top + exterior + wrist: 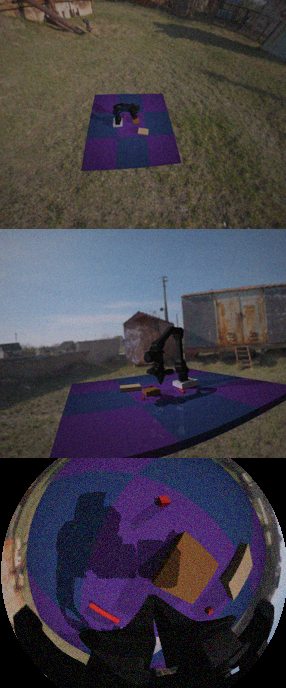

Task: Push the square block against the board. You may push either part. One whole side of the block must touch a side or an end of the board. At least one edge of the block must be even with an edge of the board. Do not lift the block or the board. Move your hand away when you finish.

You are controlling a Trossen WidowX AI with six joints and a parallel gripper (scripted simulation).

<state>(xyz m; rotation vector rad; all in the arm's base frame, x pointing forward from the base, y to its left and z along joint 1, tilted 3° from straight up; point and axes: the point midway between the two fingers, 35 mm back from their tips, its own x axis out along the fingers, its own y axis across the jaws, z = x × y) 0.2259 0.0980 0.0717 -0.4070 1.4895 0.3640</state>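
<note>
My gripper tip is 5 cm to the left of the square block, 5 cm short of it and 5 cm above it. Round my gripper tip: board (24 cm to the right, 15 cm ahead, 5 cm below).
</note>
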